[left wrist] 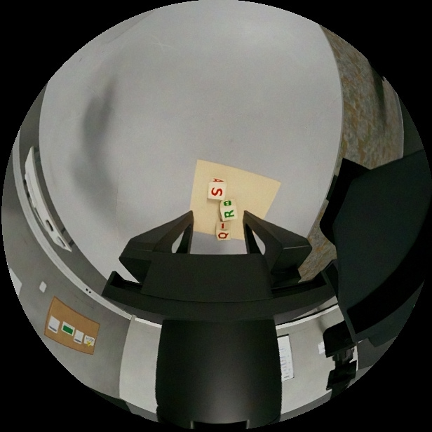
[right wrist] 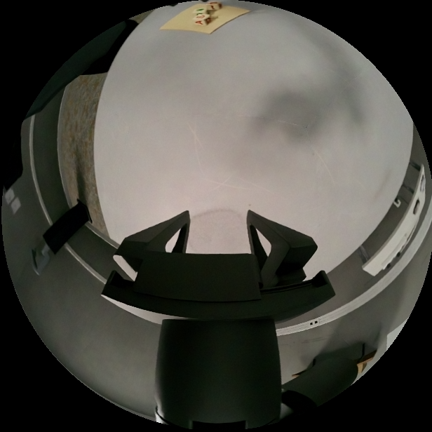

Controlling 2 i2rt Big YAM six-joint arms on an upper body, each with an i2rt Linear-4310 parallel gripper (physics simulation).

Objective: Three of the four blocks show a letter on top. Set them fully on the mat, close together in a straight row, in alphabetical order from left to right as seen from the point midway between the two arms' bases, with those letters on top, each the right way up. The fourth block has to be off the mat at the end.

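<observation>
The mat [left wrist: 260, 192] [right wrist: 175, 23] lies on the table with three blocks in an uneven line. The S block [left wrist: 217, 191] [right wrist: 201, 19] has a red S on top and a red A on a side face. The R block [left wrist: 228, 210] [right wrist: 199, 11] shows a green R on top and is turned relative to the S block, close to it. The Q block [left wrist: 223, 234] [right wrist: 213, 6] is at the mat's edge; whether it is fully on is unclear. A fourth block does not show. My left gripper [left wrist: 217, 215] is open above the blocks. My right gripper [right wrist: 217, 214] is open, away from the mat.
The grey table [left wrist: 210, 100] [right wrist: 240, 125] surrounds the mat. A dark arm part [left wrist: 380, 230] stands at the right of the left wrist view. Patterned floor [left wrist: 367, 100] [right wrist: 80, 125] shows beyond the table's edge.
</observation>
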